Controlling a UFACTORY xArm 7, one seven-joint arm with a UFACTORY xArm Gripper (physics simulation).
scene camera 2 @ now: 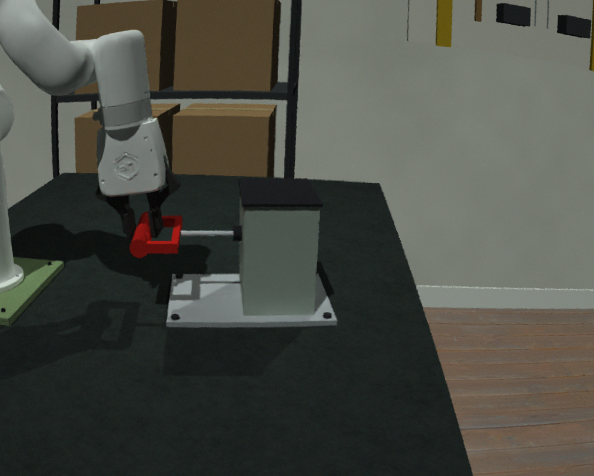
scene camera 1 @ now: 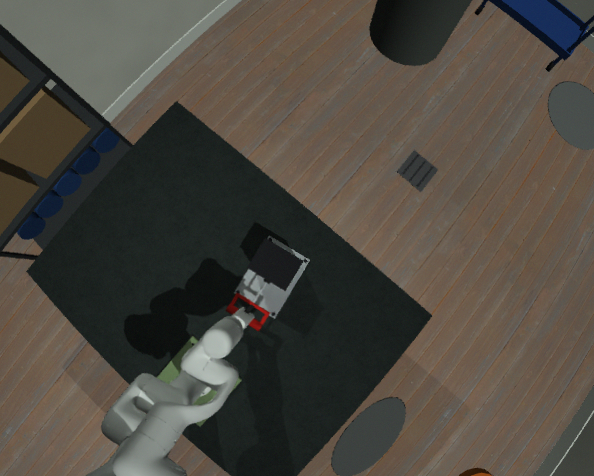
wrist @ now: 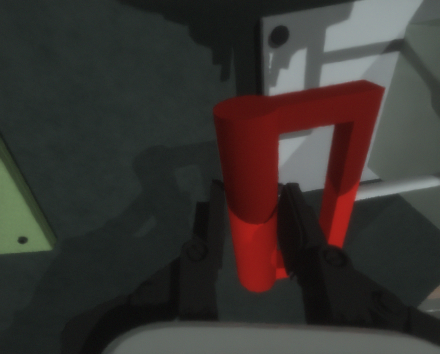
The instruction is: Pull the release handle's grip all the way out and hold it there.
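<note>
The release handle's red grip (scene camera 1: 263,320) (scene camera 2: 140,242) (wrist: 251,165) is a round bar on a rectangular red frame, held level above the mat. A long stretch of its pale rod (scene camera 2: 207,233) (wrist: 395,187) shows between the frame and the black collar on the grey-green housing (scene camera 2: 280,260). The housing has a dark top (scene camera 1: 278,264) and stands on a light base plate (scene camera 2: 210,317). My gripper (scene camera 2: 142,227) (wrist: 250,200) is shut on the red bar from above, one finger outside it and the other inside the frame opening. In scene camera 1 the arm largely covers the fingers.
The housing's base plate is on a dark mat (scene camera 1: 325,240) (scene camera 2: 300,400). The arm's green mounting plate (scene camera 1: 172,370) (scene camera 2: 37,285) (wrist: 20,215) is on the side away from the housing. A shelf rack (scene camera 2: 293,100) with cardboard boxes (scene camera 2: 225,45) stands behind.
</note>
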